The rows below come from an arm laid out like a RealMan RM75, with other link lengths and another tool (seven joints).
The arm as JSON. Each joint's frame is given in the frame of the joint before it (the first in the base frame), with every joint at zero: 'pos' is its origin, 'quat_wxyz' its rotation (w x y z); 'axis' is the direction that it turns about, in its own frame. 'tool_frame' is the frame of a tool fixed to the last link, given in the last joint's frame.
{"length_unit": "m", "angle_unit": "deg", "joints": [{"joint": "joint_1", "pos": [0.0, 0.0, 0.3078], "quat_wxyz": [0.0, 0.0, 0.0, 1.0], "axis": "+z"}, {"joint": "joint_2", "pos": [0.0, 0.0, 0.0], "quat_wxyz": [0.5, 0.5, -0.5, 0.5], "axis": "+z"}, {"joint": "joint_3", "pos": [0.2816, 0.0, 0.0], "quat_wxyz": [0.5, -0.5, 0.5, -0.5], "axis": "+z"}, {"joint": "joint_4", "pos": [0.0, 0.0, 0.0], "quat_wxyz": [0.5, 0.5, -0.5, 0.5], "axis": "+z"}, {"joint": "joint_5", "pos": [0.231, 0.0, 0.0], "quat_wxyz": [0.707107, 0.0, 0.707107, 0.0], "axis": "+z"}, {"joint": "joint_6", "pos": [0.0, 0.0, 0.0], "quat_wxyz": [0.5, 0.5, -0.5, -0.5], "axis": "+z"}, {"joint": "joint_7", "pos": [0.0, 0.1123, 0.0], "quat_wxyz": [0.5, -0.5, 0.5, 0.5], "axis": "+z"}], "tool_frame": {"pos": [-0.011, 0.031, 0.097], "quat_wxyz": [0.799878, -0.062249, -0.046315, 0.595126]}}
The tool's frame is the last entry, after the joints.
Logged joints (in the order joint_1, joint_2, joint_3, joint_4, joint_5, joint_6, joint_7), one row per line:
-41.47, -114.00, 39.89, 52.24, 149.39, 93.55, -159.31
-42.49, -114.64, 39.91, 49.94, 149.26, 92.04, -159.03
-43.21, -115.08, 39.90, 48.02, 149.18, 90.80, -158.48
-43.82, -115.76, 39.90, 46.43, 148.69, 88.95, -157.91
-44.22, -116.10, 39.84, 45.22, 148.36, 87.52, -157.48
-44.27, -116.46, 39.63, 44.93, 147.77, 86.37, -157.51
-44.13, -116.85, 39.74, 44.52, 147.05, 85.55, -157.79
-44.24, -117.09, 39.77, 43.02, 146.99, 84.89, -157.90
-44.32, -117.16, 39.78, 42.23, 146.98, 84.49, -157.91
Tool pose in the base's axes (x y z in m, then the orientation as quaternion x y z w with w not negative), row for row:
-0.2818, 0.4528, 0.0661, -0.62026, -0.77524, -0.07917, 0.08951
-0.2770, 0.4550, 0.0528, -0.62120, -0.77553, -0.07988, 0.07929
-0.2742, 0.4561, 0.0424, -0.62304, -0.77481, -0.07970, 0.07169
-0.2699, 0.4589, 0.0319, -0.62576, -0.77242, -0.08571, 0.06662
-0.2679, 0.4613, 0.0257, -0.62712, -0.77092, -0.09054, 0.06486
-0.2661, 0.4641, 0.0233, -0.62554, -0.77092, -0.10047, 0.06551
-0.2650, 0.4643, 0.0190, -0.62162, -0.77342, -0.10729, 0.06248
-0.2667, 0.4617, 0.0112, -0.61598, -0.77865, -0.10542, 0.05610
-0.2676, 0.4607, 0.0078, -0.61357, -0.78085, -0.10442, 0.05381
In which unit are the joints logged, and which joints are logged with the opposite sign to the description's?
The joints are logged in degrees. Opposite sign: none.
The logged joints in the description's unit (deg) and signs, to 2 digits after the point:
-41.47, -114.00, 39.89, 52.24, 149.39, 93.55, -159.31
-42.49, -114.64, 39.91, 49.94, 149.26, 92.04, -159.03
-43.21, -115.08, 39.90, 48.02, 149.18, 90.80, -158.48
-43.82, -115.76, 39.90, 46.43, 148.69, 88.95, -157.91
-44.22, -116.10, 39.84, 45.22, 148.36, 87.52, -157.48
-44.27, -116.46, 39.63, 44.93, 147.77, 86.37, -157.51
-44.13, -116.85, 39.74, 44.52, 147.05, 85.55, -157.79
-44.24, -117.09, 39.77, 43.02, 146.99, 84.89, -157.90
-44.32, -117.16, 39.78, 42.23, 146.98, 84.49, -157.91

